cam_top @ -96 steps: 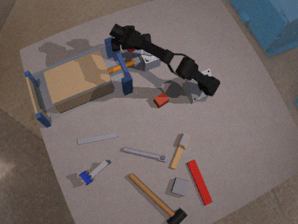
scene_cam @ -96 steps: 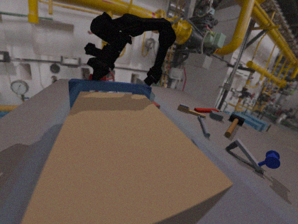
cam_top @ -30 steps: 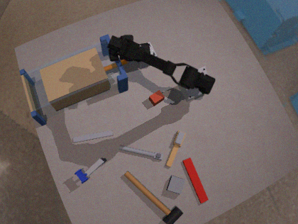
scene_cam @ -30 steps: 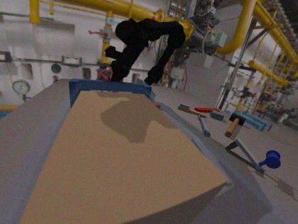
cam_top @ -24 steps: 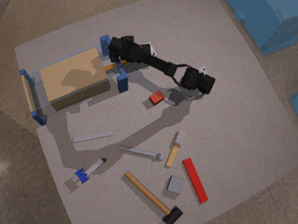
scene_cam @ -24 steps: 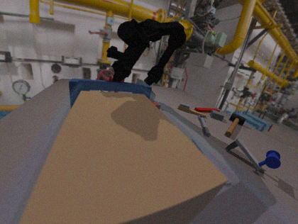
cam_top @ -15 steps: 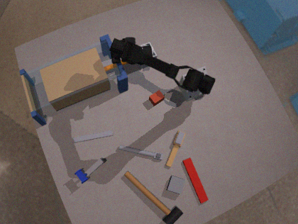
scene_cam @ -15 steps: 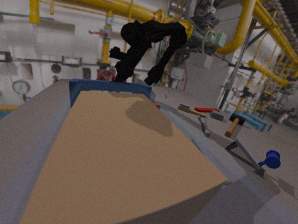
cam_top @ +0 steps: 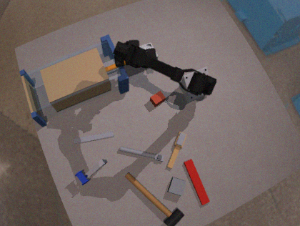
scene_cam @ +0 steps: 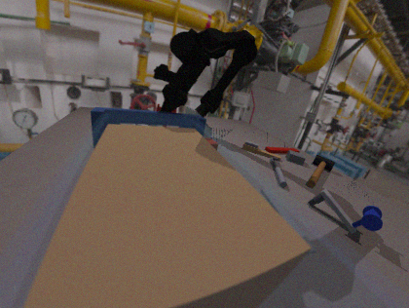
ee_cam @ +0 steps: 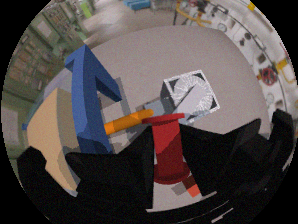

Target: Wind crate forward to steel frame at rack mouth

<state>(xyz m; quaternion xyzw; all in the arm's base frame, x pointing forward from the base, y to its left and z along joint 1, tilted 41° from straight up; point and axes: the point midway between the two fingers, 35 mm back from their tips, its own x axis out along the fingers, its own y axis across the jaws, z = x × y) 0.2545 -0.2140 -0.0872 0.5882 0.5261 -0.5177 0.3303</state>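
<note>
My gripper tip is 70 mm short of the blue steel frame, 30 mm to the left of it and 30 mm above it. The rest, counted from my gripper tip: red knob (20 mm to the left); then red-knobbed crank (30 mm behind, 30 mm below); then grey winch (100 mm behind, 30 mm to the right, 100 mm below).
</note>
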